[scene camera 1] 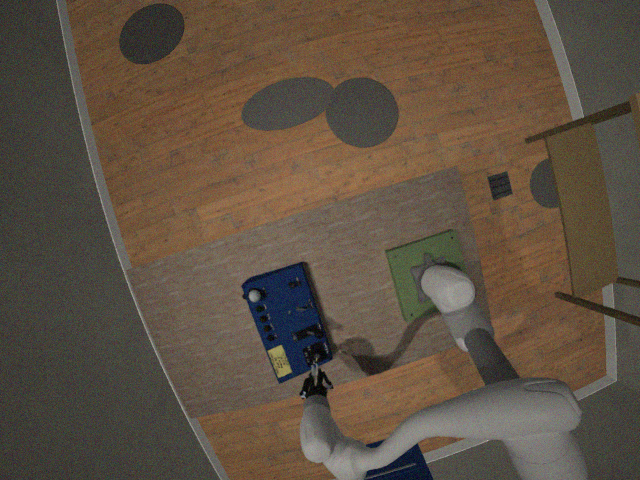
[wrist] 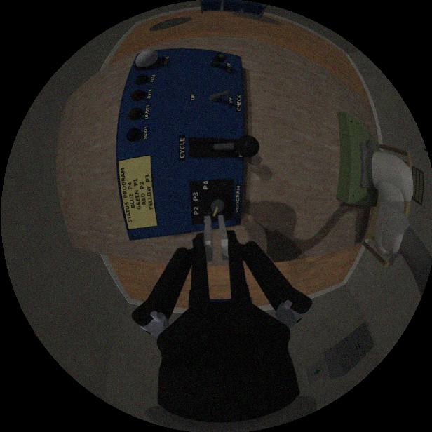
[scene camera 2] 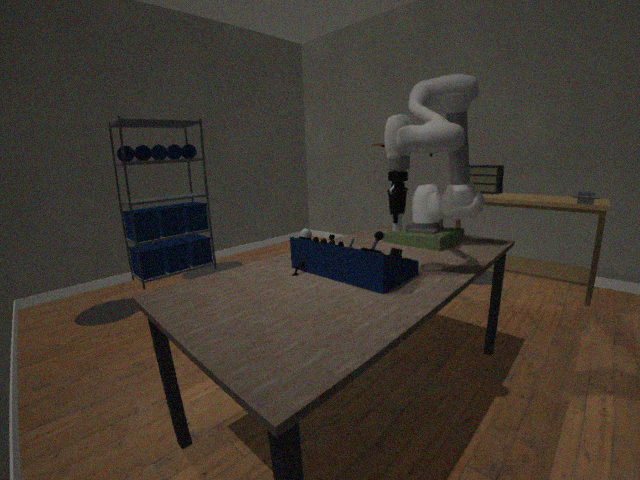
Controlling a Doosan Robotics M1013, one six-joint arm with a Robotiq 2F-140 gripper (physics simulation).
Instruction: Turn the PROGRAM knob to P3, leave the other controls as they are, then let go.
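Where they show: gripper, between the fingertips: [scene camera 1: 315, 367] [scene camera 2: 397, 230]; arm's base, origin of its link: [scene camera 1: 431, 279] [scene camera 2: 426, 231].
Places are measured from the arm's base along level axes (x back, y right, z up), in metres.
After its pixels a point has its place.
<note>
The blue control box [scene camera 1: 281, 302] @[z 0.044, x -0.693, y 0.139 m] [scene camera 2: 336, 266] @[z 0.003, x -0.829, y -0.003 m] [wrist: 172, 112] stands on the table. Its round grey PROGRAM knob [wrist: 218, 204] is on the black panel [wrist: 227, 188] at the near end in the wrist view. The knob's yellow pointer [wrist: 215, 211] slants down-left, away from the P3 and P4 labels; P1 does not show there, behind a fingertip. My gripper [scene camera 1: 315, 363] @[z 0.132, x -0.633, y -0.162 m] [scene camera 2: 396, 228] @[z 0.132, x -0.633, y -0.162 m] [wrist: 214, 224] is shut to a narrow gap with nothing between the fingers. It points down, above the level of the box top, its tips just short of the knob in the wrist view.
The CYCLE lever [wrist: 246, 146] with its black ball stands beside the PROGRAM panel. Farther along are the CHECK switch [wrist: 220, 96], several dark round controls and a white dome [wrist: 147, 59]. The green base plate [scene camera 1: 398, 268] @[z -0.002, x -0.140, y 0.105 m] [wrist: 348, 165] carries the arm's base.
</note>
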